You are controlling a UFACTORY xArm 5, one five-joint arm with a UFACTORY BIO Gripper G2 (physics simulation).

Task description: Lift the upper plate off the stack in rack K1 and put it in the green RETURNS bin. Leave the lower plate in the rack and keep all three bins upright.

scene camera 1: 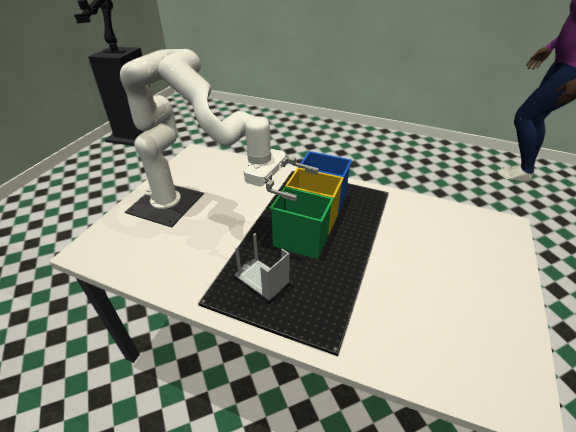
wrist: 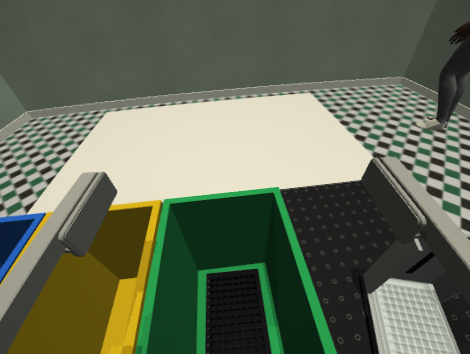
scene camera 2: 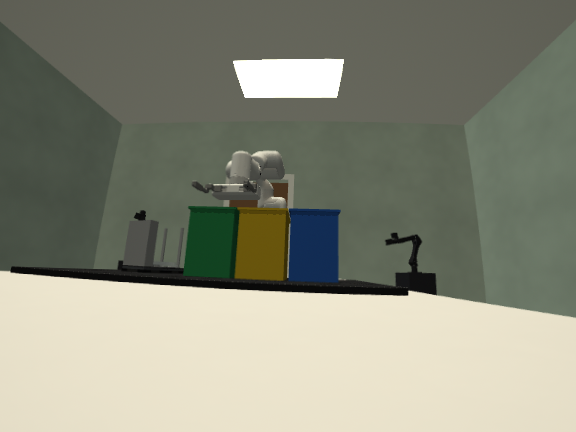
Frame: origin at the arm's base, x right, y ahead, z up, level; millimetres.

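Seen in the pictures: hand at its tool point: [scene camera 1: 301, 182] [wrist: 238, 204] [scene camera 2: 221, 185]; arm's base at its link origin: [scene camera 1: 165, 199].
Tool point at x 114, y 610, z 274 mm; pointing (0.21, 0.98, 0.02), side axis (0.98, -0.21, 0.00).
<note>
Offsets run from my tool point to a thing's top centre. Level surfaces: height alone.
The black plate @(dx -12, dy +10, dz -252 mm) [wrist: 234, 310] lies on the floor of the green RETURNS bin @(dx -11, dy +3, dz -89 mm) [scene camera 1: 298, 230] [scene camera 2: 210, 245] [wrist: 225, 225], seen from above in the wrist view; the bin walls hide it in the scene views. A white plate @(dx +207, dy -69, dz -234 mm) [scene camera 1: 254, 274] [wrist: 407, 310] sits low in rack K1 @(dx +203, dy -78, dz -118 mm) [scene camera 1: 277, 280] [scene camera 2: 140, 245]. My gripper [scene camera 1: 301, 183] [scene camera 2: 224, 187] [wrist: 242, 207] is wide open and empty, above the green bin, with one finger over the yellow bin side. The yellow bin @(dx -143, dy +19, dz -89 mm) [scene camera 1: 320, 186] [scene camera 2: 262, 245] [wrist: 65, 295] and the blue bin @(dx -275, dy +34, dz -89 mm) [scene camera 1: 327, 161] [scene camera 2: 314, 245] [wrist: 10, 245] stand upright, as does the green one.
The three bins stand side by side in a row on the black perforated mat @(dz -268 mm) [scene camera 1: 350, 270] [wrist: 320, 220]. The rack, with thin upright posts, stands on the mat beside the green bin. A person [scene camera 1: 535, 110] [wrist: 450, 85] stands beyond the table. A black arm [scene camera 1: 107, 25] [scene camera 2: 414, 250] stands on a pedestal.
</note>
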